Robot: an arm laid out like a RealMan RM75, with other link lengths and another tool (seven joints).
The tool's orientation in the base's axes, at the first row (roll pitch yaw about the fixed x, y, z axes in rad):
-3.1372, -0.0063, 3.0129
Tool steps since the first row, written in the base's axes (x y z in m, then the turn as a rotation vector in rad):
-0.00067, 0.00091, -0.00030, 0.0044, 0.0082, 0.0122
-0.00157, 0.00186, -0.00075, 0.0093, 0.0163, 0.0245
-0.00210, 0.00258, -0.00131, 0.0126, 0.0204, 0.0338
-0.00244, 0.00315, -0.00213, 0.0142, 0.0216, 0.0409
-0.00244, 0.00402, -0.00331, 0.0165, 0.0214, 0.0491
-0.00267, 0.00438, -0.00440, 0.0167, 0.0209, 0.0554
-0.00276, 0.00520, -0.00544, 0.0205, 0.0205, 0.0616
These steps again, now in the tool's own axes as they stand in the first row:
0.00078, 0.00082, 0.00030, -0.0032, 0.0086, -0.0123
0.00179, 0.00165, 0.00075, -0.0070, 0.0173, -0.0246
0.00241, 0.00229, 0.00132, -0.0097, 0.0217, -0.0340
0.00281, 0.00282, 0.00214, -0.0111, 0.0231, -0.0411
0.00291, 0.00369, 0.00331, -0.0133, 0.0231, -0.0493
0.00318, 0.00402, 0.00440, -0.0135, 0.0226, -0.0556
0.00337, 0.00483, 0.00544, -0.0173, 0.0227, -0.0618

